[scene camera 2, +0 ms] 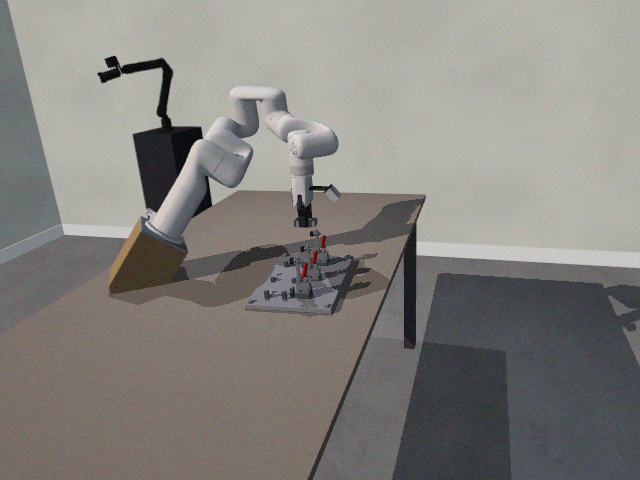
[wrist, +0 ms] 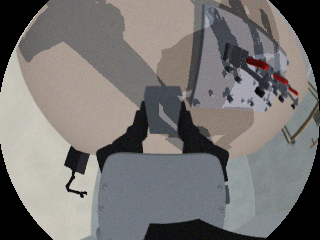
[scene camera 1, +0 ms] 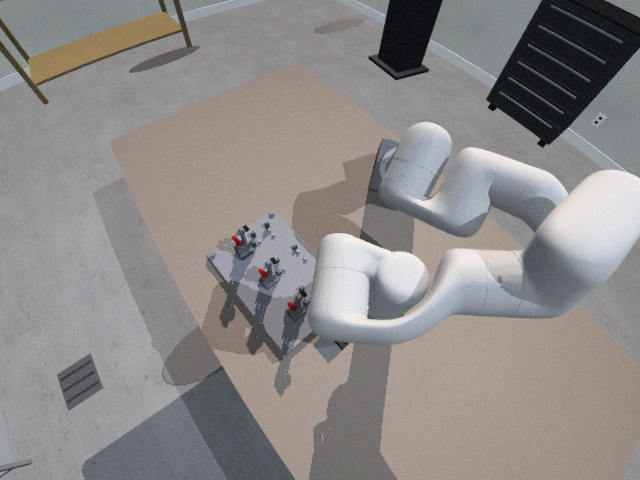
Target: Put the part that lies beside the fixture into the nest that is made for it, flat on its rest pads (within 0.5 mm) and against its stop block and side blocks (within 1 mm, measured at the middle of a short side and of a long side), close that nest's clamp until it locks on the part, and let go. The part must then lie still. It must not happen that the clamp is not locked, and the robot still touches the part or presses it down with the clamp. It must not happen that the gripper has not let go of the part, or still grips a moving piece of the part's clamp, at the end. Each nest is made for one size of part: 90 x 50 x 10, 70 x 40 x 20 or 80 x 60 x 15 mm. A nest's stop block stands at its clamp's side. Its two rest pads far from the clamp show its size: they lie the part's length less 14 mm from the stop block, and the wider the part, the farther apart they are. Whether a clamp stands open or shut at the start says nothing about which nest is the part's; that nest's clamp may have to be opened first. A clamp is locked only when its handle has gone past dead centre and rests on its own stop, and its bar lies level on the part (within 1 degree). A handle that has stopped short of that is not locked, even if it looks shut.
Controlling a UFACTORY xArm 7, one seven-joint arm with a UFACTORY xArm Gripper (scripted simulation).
same spot on grey fixture plate: point(scene camera 2: 327, 290) = point(scene camera 1: 236, 274)
